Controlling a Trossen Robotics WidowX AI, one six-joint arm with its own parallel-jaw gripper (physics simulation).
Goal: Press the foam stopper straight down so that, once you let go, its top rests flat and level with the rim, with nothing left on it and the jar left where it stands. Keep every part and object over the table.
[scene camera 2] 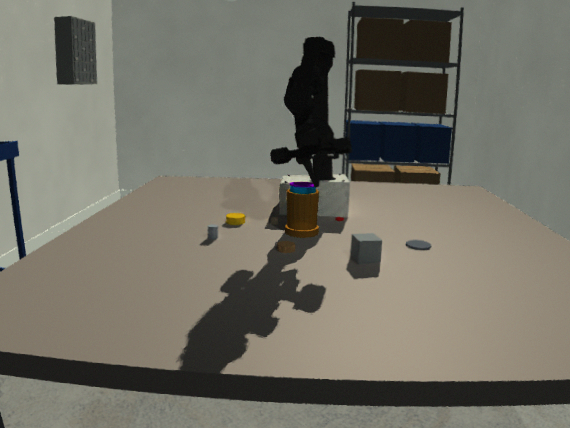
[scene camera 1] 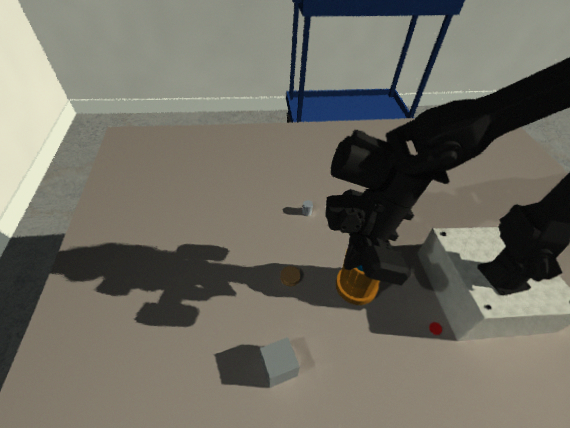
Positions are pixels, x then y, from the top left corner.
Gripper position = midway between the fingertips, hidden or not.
my gripper: scene camera 2 316,187; scene camera 1 346,268
orange ribbed jar: scene camera 2; scene camera 1
same spot on orange ribbed jar: (scene camera 1: 353,286) = (scene camera 2: 314,214)
